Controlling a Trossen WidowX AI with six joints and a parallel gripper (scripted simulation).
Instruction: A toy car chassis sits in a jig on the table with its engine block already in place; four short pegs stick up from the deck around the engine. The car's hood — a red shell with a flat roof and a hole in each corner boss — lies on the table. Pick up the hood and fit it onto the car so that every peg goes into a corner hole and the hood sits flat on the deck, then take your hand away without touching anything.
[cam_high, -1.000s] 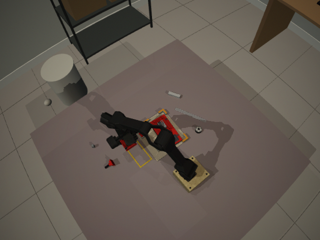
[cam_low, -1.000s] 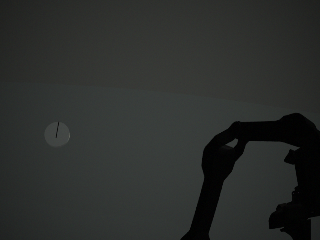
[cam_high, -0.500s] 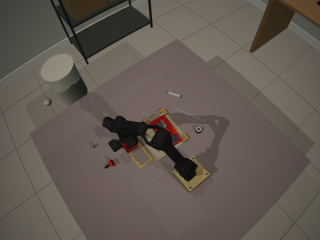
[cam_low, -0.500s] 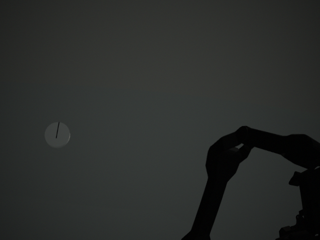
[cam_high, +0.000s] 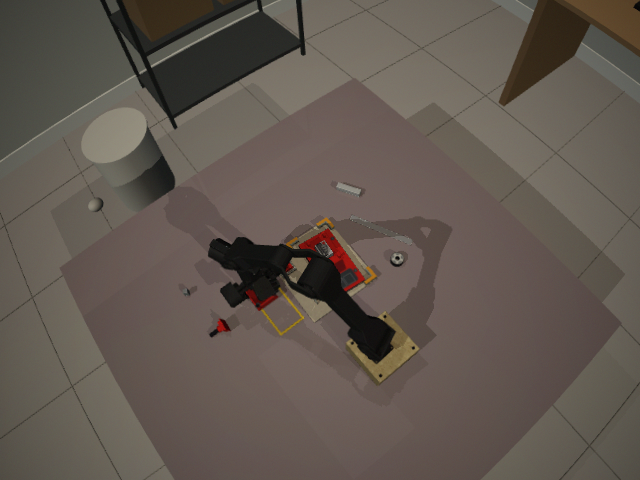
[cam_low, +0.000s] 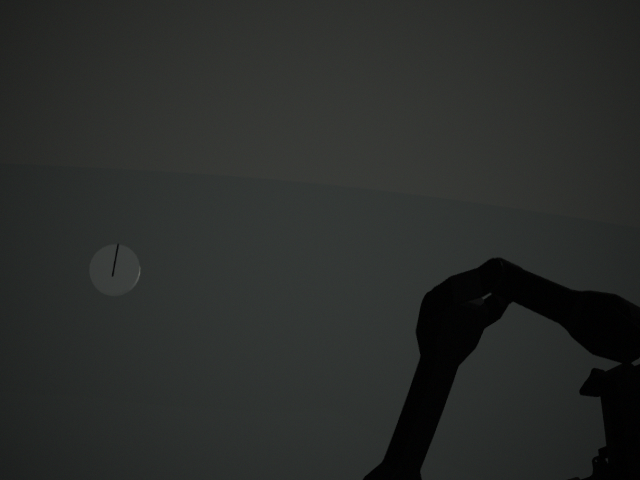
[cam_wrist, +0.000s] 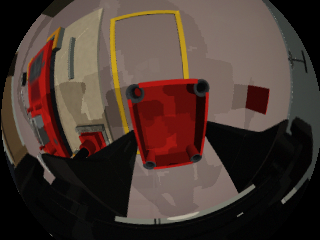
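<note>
The red hood is 1 cm below my gripper tip. The rest, counted from my gripper tip: thin grey strip: 9 cm behind, 41 cm to the right, 2 cm below; then tiny grey piece: 14 cm ahead, 17 cm to the left, 1 cm below; then grey engine block: 3 cm behind, 22 cm to the right.
</note>
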